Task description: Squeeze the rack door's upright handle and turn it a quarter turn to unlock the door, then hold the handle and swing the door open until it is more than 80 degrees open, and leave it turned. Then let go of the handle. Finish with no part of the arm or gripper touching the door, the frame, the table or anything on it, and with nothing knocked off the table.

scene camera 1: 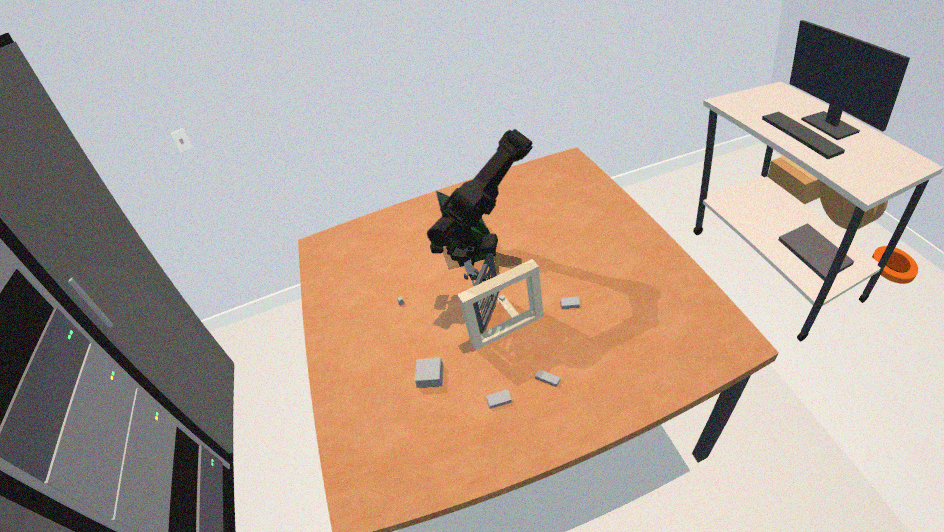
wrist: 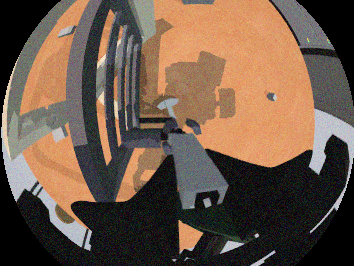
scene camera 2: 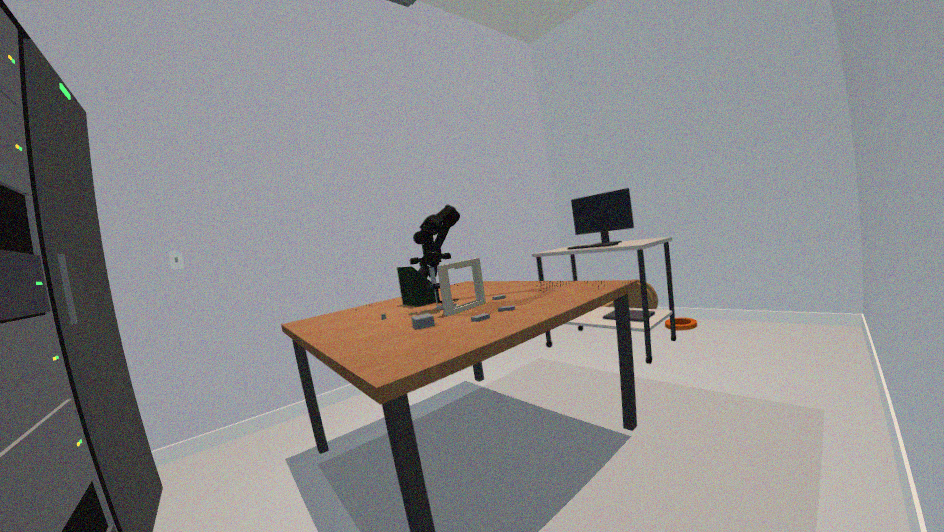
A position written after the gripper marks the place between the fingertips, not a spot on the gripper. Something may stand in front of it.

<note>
In view: the gripper (scene camera 1: 469, 264) and a rack (wrist: 32, 126).
The gripper shows as well in the wrist view (wrist: 188, 157).
</note>
